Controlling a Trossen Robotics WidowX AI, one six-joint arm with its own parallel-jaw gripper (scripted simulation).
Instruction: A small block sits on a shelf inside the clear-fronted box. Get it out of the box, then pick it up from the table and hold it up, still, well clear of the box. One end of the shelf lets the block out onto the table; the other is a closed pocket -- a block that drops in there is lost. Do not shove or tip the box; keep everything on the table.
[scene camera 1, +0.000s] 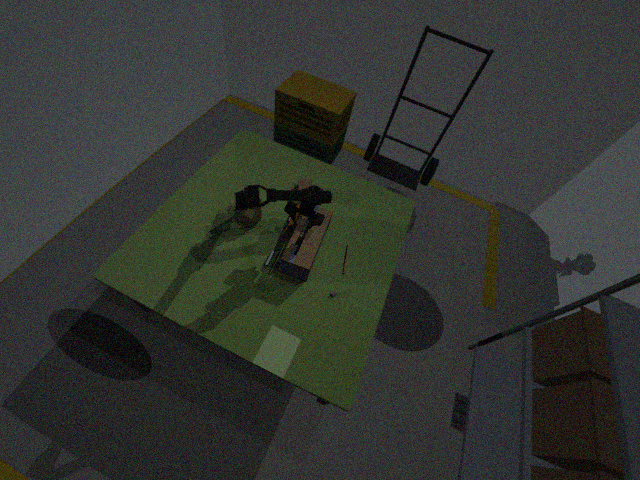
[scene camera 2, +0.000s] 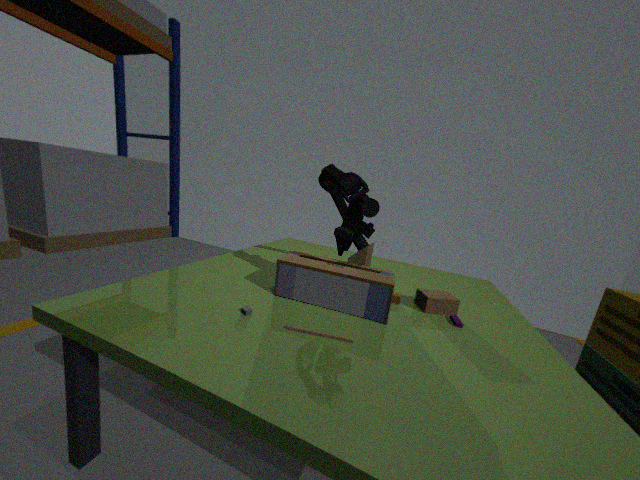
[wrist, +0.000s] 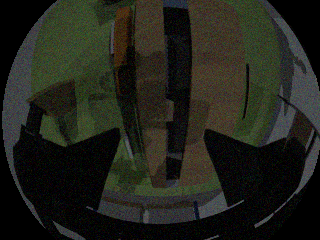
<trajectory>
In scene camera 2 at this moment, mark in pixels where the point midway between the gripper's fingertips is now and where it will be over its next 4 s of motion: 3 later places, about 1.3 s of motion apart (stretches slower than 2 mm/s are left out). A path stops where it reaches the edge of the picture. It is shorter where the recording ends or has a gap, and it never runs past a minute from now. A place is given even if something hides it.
My gripper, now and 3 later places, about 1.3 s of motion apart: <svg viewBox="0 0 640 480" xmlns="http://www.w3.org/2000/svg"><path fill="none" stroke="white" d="M342 253L350 266L339 271L320 267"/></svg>
</trajectory>
